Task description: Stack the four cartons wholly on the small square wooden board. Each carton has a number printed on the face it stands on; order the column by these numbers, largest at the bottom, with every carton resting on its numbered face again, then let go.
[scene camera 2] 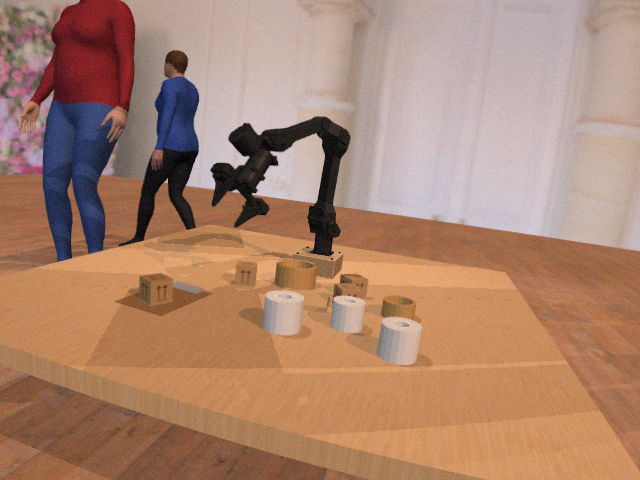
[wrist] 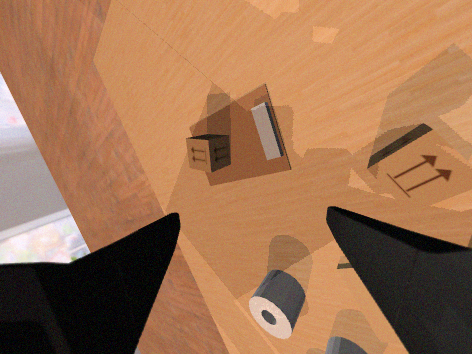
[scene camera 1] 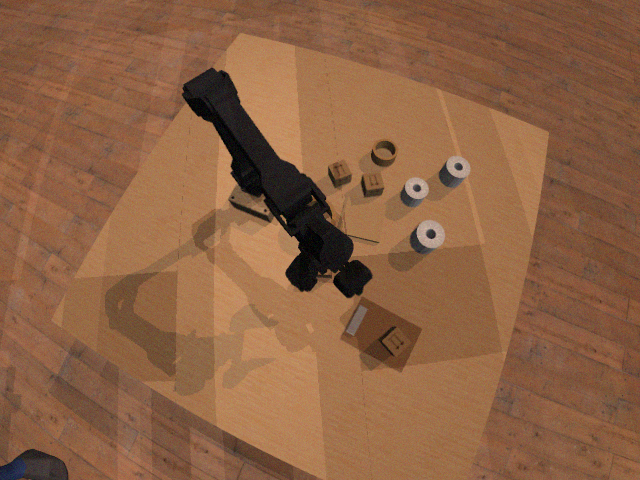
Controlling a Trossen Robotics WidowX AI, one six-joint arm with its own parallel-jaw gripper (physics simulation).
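Places are measured from the arm's base along level axes (x ahead, y left, z up), in centimetres.
Pixels of known places: gripper, between the fingertips: (scene camera 2: 224, 216) (wrist: 253, 216); arm's base, origin of its link: (scene camera 2: 322, 252) (scene camera 1: 255, 184).
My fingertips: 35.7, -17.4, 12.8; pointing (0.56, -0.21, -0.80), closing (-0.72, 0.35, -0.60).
Note:
Ahead of a thing's pixels: the offset from my fingertips to its top centre, as dx, dy, dz. "spot": to the spot under its first point.
My gripper (scene camera 1: 327, 277) (scene camera 2: 225, 215) (wrist: 253, 216) is open and empty, high above the table. One carton @(+17.4, -7.0, -12.9) (scene camera 1: 395, 341) (scene camera 2: 156, 289) (wrist: 208, 152) stands on the brown mat. A second carton @(-7.9, +3.7, -13.1) (scene camera 1: 324, 275) (scene camera 2: 246, 273) (wrist: 425, 172) stands on the table, mostly hidden by the gripper in scene camera 1 and at the right in the wrist view. Two more cartons, one @(-14.8, +32.1, -13.1) (scene camera 1: 339, 173) (scene camera 2: 355, 280) and another @(-4.3, +32.6, -13.1) (scene camera 1: 372, 184) (scene camera 2: 347, 290), stand close together near the small ring. The thin square wooden board @(-2.9, +22.0, -17.3) (scene camera 1: 363, 221) lies beside them with no carton on it. The numbered undersides are hidden.
The brown mat @(+14.1, -6.5, -17.3) (scene camera 1: 369, 330) (scene camera 2: 162, 308) (wrist: 237, 167) also bears a grey bar @(spot: +6.3, -5.9, -17.3) (scene camera 1: 356, 320) (scene camera 2: 187, 287) (wrist: 267, 132). Three white rolls, one @(+16.0, +23.1, -11.7) (scene camera 1: 428, 237) (scene camera 2: 283, 315) (wrist: 282, 300), another @(+8.2, +35.3, -12.5) (scene camera 1: 415, 192) (scene camera 2: 347, 316) and a third @(+17.8, +47.4, -12.0) (scene camera 1: 454, 173) (scene camera 2: 399, 343), stand beyond the board. A large ring @(-15.1, +15.6, -12.6) (scene camera 2: 295, 277) is near the arm base.

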